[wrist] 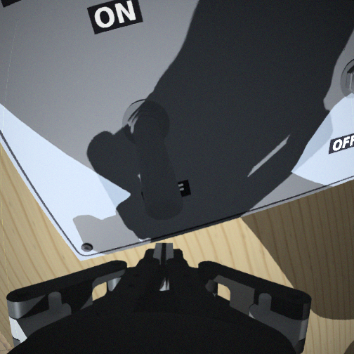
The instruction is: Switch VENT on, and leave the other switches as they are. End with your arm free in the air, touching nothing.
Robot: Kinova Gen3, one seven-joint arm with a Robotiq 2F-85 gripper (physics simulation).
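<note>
The VENT switch lever (161,185) is at the middle left of the wrist view, in shadow. It slants from its round base down over its mostly hidden OFF label (185,188), on the side away from the ON label (115,16). The VENT name does not show readably. My gripper (163,254) is shut and empty, at the lower middle of the view. Its tips appear just below the lever's free end and the panel's lower edge, with a small gap in the picture; the height gap cannot be told.
The switch panel (45,65) fills the upper view, with a corner screw (87,247) at lower left. Part of the neighbouring switch (350,77) and its OFF label (342,144) show at the right edge. A wooden surface (230,250) lies beyond the panel's lower edge. A large arm shadow crosses the panel.
</note>
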